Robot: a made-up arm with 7 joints. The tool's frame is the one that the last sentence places.
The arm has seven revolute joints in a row. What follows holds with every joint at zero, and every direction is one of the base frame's. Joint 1 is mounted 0.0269 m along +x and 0.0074 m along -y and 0.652 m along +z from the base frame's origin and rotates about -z. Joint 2 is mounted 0.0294 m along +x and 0.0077 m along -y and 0.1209 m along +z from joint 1 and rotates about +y. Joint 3 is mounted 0.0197 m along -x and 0.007 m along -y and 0.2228 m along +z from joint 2 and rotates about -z. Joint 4 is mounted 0.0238 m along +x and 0.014 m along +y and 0.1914 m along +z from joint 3 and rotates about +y. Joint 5 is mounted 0.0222 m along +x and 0.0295 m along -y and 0.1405 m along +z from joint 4 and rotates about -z. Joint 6 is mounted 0.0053 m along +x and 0.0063 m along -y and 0.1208 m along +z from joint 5 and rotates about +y. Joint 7 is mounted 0.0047 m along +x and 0.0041 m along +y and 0.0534 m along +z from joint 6 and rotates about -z. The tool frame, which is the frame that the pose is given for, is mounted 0.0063 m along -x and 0.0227 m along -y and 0.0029 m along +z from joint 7; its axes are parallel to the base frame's.
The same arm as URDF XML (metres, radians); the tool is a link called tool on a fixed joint. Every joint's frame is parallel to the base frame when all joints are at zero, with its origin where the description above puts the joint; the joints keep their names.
<robot name="arm">
<joint name="tool_fixed" type="fixed"><parent link="link7"/><child link="tool"/><origin xyz="-0.0063 -0.0227 0.0029" rpy="0.0000 0.0000 0.0000"/></joint>
<joint name="joint 7" type="continuous"><parent link="link6"/><child link="link7"/><origin xyz="0.0047 0.0041 0.0534" rpy="0.0000 0.0000 0.0000"/><axis xyz="0 0 -1"/></joint>
<joint name="joint 6" type="continuous"><parent link="link5"/><child link="link6"/><origin xyz="0.0053 -0.0063 0.1208" rpy="0.0000 0.0000 0.0000"/><axis xyz="0 1 0"/></joint>
<joint name="joint 5" type="continuous"><parent link="link4"/><child link="link5"/><origin xyz="0.0222 -0.0295 0.1405" rpy="0.0000 0.0000 0.0000"/><axis xyz="0 0 -1"/></joint>
<joint name="joint 4" type="continuous"><parent link="link3"/><child link="link4"/><origin xyz="0.0238 0.0140 0.1914" rpy="0.0000 0.0000 0.0000"/><axis xyz="0 1 0"/></joint>
<joint name="joint 3" type="continuous"><parent link="link2"/><child link="link3"/><origin xyz="-0.0197 -0.0070 0.2228" rpy="0.0000 0.0000 0.0000"/><axis xyz="0 0 -1"/></joint>
<joint name="joint 2" type="continuous"><parent link="link1"/><child link="link2"/><origin xyz="0.0294 -0.0077 0.1209" rpy="0.0000 0.0000 0.0000"/><axis xyz="0 1 0"/></joint>
<joint name="joint 1" type="continuous"><parent link="base"/><child link="link1"/><origin xyz="0.0269 -0.0074 0.6520" rpy="0.0000 0.0000 0.0000"/><axis xyz="0 0 -1"/></joint>
<link name="base"/>
<link name="link1"/>
<link name="link2"/>
<link name="link3"/>
<link name="link4"/>
<link name="link5"/>
<link name="link6"/>
<link name="link7"/>
<link name="tool"/>
</robot>

